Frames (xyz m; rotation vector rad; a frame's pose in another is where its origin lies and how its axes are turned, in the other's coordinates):
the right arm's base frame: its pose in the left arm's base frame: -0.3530 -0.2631 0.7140 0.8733 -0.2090 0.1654
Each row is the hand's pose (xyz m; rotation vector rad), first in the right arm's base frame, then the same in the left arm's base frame.
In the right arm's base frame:
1: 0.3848 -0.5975 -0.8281 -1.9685 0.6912 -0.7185
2: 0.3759 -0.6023 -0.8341 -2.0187 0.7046 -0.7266
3: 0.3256 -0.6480 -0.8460 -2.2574 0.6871 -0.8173
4: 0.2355 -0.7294 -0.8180 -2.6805 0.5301 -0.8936
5: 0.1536 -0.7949 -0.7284 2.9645 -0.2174 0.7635
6: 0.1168 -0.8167 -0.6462 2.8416 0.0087 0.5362
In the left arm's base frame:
1: 0.2498 0.0220 -0.1498 -1.1141 0.5691 -0.4031
2: 0.2430 0.0231 -0.1593 -1.1649 0.5803 -0.4102
3: 0.2061 0.0005 -0.2131 -1.3953 0.5904 -0.5126
4: 0.1344 -0.0778 -0.2783 -1.7901 0.4889 -0.6672
5: 0.0600 -0.1932 -0.2913 -2.1801 0.2400 -0.7423
6: 0.0200 -0.2727 -0.2653 -2.3963 0.0253 -0.7243

